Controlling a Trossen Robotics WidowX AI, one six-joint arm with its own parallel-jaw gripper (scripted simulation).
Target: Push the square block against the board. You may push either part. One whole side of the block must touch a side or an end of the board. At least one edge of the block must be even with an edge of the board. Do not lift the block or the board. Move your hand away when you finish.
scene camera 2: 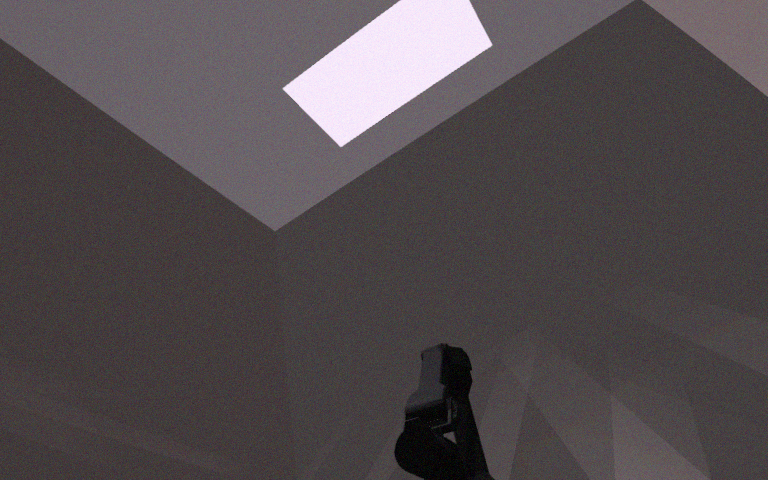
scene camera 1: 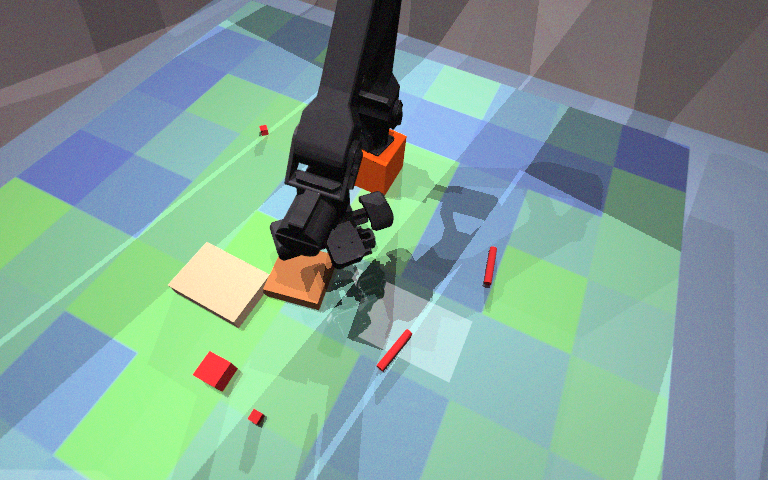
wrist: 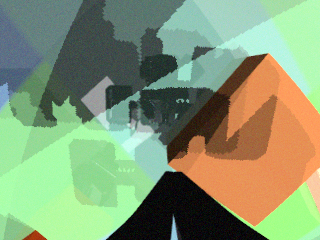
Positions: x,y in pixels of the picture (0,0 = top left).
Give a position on an orange square block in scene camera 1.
At 303,280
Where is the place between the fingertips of my gripper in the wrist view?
172,179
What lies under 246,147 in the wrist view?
An orange square block.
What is my gripper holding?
Nothing.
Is my gripper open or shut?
Shut.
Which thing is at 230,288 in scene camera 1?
A pale beige board.
